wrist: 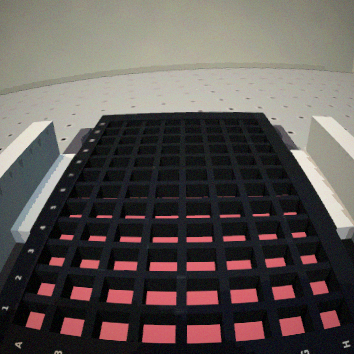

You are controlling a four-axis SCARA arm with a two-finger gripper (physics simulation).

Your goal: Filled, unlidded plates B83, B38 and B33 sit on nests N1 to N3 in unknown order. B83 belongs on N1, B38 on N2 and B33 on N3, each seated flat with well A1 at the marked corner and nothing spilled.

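A black well plate fills the middle of the wrist view, with pink-red liquid showing in the wells of its nearer rows. Its label does not show, so I cannot tell which plate it is. Row 1 is nearest me, column letter A is at the lower left and H at the lower right. My gripper is shut on the plate, with a pale pad against each long side. Dark grey parts of a nest show beside the far corners. Which nest it is, and whether the plate sits flat, I cannot tell.
A pale bench top with small dark holes stretches behind the plate. Beyond it stands a plain grey-green wall. The other plates and nests do not show.
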